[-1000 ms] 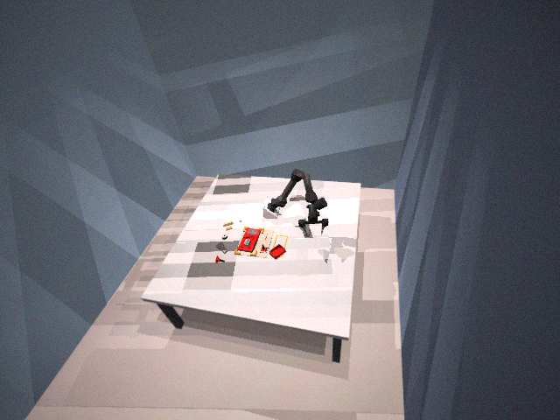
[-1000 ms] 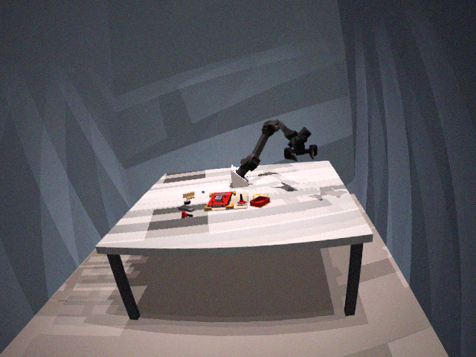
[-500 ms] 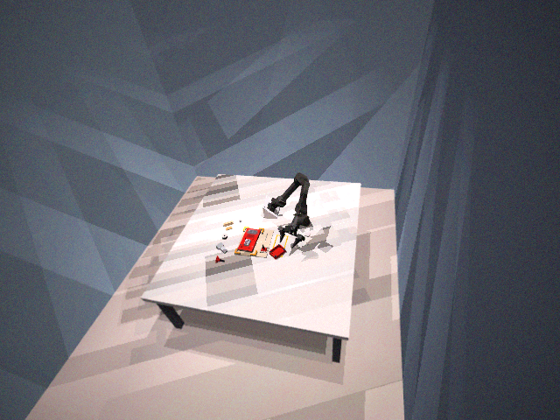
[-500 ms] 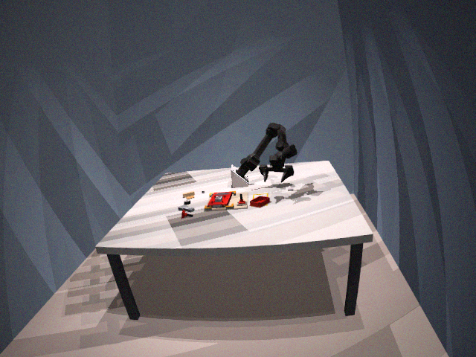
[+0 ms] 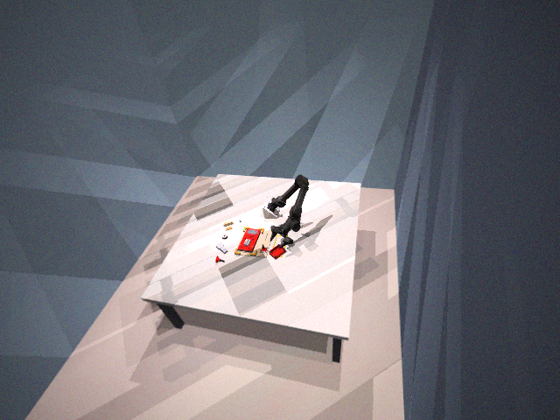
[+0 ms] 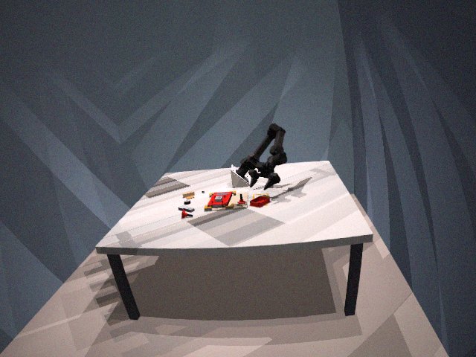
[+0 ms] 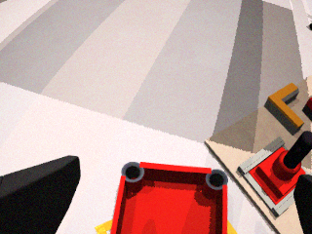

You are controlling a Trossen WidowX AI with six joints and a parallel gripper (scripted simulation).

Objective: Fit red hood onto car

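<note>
Now: gripper tip 1 cm to the right of the red hood and 8 cm above it. The rest, counted from my gripper tip: tan piece: 25 cm behind, 41 cm to the right, 8 cm below; jig: 8 cm behind, 18 cm to the right, 8 cm below.
</note>
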